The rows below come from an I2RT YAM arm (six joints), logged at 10 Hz.
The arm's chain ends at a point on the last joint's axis. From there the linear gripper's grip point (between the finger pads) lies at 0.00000 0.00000 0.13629 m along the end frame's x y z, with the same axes.
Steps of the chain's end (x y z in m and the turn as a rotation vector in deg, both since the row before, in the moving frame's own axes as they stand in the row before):
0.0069, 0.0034, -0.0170, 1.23, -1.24, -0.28
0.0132, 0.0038, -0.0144, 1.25, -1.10, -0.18
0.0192, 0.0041, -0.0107, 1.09, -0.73, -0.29
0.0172, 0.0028, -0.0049, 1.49, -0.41, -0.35
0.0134, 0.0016, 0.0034, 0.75, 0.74, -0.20
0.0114, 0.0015, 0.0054, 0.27, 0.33, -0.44
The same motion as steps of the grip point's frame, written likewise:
0.0039, 0.0005, -0.0171, 1.23, -1.24, -0.28
0.0106, 0.0008, -0.0145, 1.25, -1.10, -0.18
0.0175, 0.0015, -0.0107, 1.09, -0.73, -0.29
0.0162, -0.0007, -0.0049, 1.49, -0.41, -0.35
0.0152, -0.0002, 0.0034, 0.75, 0.74, -0.20
0.0122, 0.0009, 0.0054, 0.27, 0.33, -0.44

